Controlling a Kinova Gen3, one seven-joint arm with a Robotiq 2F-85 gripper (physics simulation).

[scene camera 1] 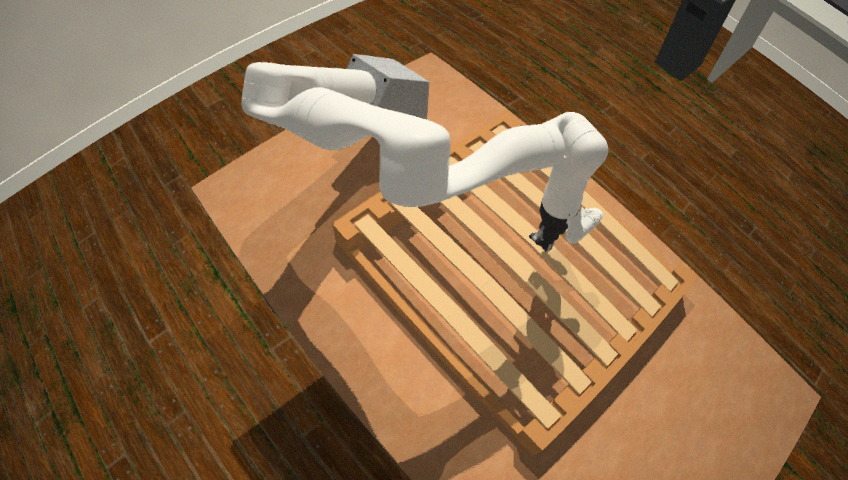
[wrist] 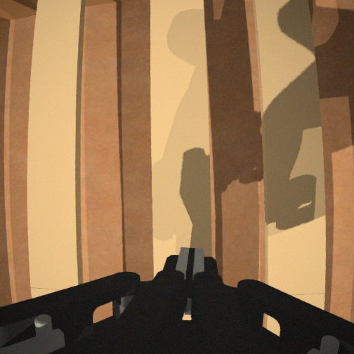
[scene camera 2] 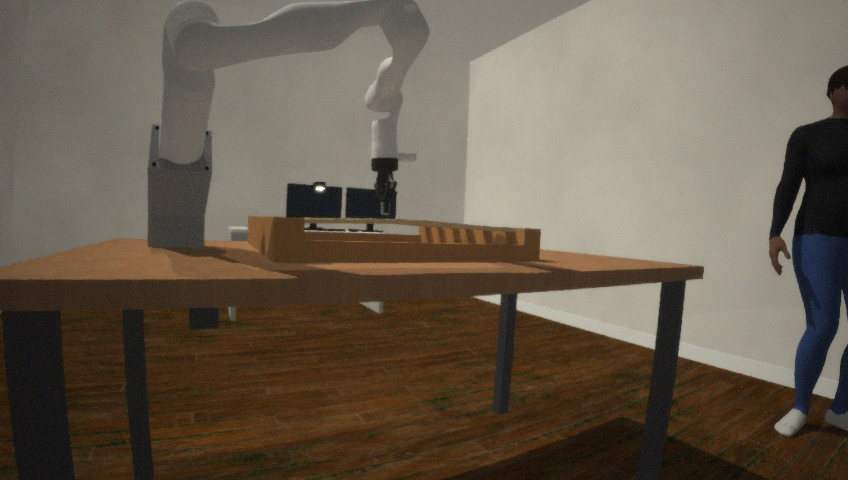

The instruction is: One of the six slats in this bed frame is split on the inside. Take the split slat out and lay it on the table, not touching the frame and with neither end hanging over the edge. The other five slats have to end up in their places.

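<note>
The bed frame (scene camera 1: 540, 438) (scene camera 2: 357, 252) lies on the table, with the slats side by side across it. The front slat (scene camera 1: 440, 302) and the others look seated in their notches at the end that shows; my arm hides part of the far ends. My gripper (scene camera 1: 543, 248) (scene camera 2: 385, 211) (wrist: 191, 262) is shut and empty, pointing down close above a slat near the middle. That middle slat (wrist: 172, 150) runs beneath my fingertips in the wrist view; contact cannot be told. Faint thin lines cross the left slat (wrist: 52, 200) and the right slat (wrist: 295, 260). I cannot tell which slat is split.
The table (scene camera 1: 749, 392) (scene camera 2: 595, 267) extends beyond the frame on several sides. My arm base (scene camera 1: 395, 89) (scene camera 2: 175, 208) stands at the table's far end. A person (scene camera 2: 824, 178) stands right of the table, and monitors (scene camera 2: 314, 201) stand behind it.
</note>
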